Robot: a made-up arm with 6 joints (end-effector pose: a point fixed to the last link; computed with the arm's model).
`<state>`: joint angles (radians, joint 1 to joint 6).
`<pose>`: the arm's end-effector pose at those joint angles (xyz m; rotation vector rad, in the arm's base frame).
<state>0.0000 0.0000 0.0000 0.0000 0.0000 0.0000</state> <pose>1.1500 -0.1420 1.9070 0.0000 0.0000 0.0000</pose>
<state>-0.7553 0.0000 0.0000 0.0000 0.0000 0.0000</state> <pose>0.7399 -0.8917 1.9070 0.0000 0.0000 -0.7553</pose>
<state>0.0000 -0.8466 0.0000 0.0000 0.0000 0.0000</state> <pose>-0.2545 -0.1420 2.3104 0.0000 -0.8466 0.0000</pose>
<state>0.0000 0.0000 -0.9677 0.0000 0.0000 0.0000</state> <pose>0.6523 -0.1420 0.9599 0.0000 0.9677 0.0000</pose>
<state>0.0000 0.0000 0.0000 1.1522 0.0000 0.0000</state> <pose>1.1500 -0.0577 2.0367 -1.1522 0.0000 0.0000</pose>
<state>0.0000 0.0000 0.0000 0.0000 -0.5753 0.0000</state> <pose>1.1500 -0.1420 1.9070 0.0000 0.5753 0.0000</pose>
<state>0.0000 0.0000 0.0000 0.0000 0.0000 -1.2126</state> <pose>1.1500 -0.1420 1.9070 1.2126 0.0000 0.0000</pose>
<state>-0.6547 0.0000 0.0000 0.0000 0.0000 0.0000</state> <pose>0.8258 -0.8129 1.9070 0.0000 0.0000 -0.6547</pose>
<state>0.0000 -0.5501 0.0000 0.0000 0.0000 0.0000</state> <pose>0.2709 -0.1420 2.3080 0.0000 -0.5501 0.0000</pose>
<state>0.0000 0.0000 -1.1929 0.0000 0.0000 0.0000</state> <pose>0.4243 -0.1420 0.8381 0.0000 1.1929 0.0000</pose>
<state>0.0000 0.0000 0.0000 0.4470 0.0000 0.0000</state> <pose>1.1500 -0.1280 1.9684 -0.4470 0.0000 0.0000</pose>
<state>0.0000 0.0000 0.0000 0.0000 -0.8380 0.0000</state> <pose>1.1500 -0.1420 1.9070 0.0000 0.8380 0.0000</pose>
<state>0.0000 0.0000 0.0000 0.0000 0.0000 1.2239</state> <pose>1.1500 -0.1420 1.9070 -1.2239 0.0000 0.0000</pose>
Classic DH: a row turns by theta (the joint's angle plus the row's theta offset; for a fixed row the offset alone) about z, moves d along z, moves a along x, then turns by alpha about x. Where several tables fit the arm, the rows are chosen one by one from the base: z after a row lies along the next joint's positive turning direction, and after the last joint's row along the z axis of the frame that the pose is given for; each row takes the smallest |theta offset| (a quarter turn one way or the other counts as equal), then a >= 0, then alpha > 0; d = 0 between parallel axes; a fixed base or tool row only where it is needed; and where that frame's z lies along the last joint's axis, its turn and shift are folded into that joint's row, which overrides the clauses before.
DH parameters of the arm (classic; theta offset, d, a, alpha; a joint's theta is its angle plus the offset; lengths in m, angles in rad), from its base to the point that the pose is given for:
joint 1: 0 0.55 0 -1.5708
joint 2: -1.5708 0 1.357 3.1416
joint 3: 0 0 0 -1.5708
joint 4: 0 -1.15 0 1.5708
joint 5: 0 0.142 0 -1.5708
joint 6: 1.5708 0 0 1.5708
tool (fixed): -1.5708 0 0 0

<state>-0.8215 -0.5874 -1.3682 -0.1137 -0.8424 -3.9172</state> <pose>-0.0668 -0.1353 0.8587 -1.0747 1.1696 1.1589</pose>
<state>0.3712 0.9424 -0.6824 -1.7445 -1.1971 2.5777</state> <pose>0.8261 0.3479 0.2069 0.1067 0.7953 1.5865</pose>
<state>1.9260 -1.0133 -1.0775 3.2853 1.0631 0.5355</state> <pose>-0.1300 -0.0538 1.1739 0.8521 1.6642 -0.1528</pose>
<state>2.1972 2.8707 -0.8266 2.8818 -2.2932 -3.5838</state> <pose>0.2600 -0.5933 -0.1818 -1.2971 0.7743 1.4830</pose>
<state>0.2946 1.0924 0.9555 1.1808 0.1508 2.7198</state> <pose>2.2757 0.6341 1.1479 2.3326 0.5524 0.1097</pose>
